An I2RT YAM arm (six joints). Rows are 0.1 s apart.
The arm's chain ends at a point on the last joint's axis. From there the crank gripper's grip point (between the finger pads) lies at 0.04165 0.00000 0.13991 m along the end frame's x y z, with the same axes.
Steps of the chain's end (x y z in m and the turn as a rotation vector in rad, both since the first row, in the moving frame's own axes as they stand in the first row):
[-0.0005, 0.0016, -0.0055, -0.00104, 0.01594, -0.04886]
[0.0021, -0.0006, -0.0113, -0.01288, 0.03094, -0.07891]
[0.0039, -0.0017, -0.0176, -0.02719, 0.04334, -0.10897]
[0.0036, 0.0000, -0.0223, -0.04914, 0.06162, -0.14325]
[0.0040, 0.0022, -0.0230, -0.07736, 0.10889, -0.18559]
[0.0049, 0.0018, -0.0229, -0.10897, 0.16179, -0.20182]
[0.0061, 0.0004, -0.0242, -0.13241, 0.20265, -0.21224]
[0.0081, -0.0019, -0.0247, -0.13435, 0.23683, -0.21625]
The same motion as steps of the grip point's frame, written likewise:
[0.0017, -0.0003, -0.0062, -0.00104, 0.01594, -0.04886]
[0.0063, -0.0023, -0.0126, -0.01288, 0.03094, -0.07891]
[0.0099, -0.0028, -0.0195, -0.02719, 0.04334, -0.10897]
[0.0122, 0.0002, -0.0251, -0.04914, 0.06162, -0.14325]
[0.0191, 0.0037, -0.0284, -0.07736, 0.10889, -0.18559]
[0.0274, 0.0059, -0.0317, -0.10897, 0.16179, -0.20182]
[0.0341, 0.0064, -0.0360, -0.13241, 0.20265, -0.21224]
[0.0405, 0.0035, -0.0389, -0.13435, 0.23683, -0.21625]

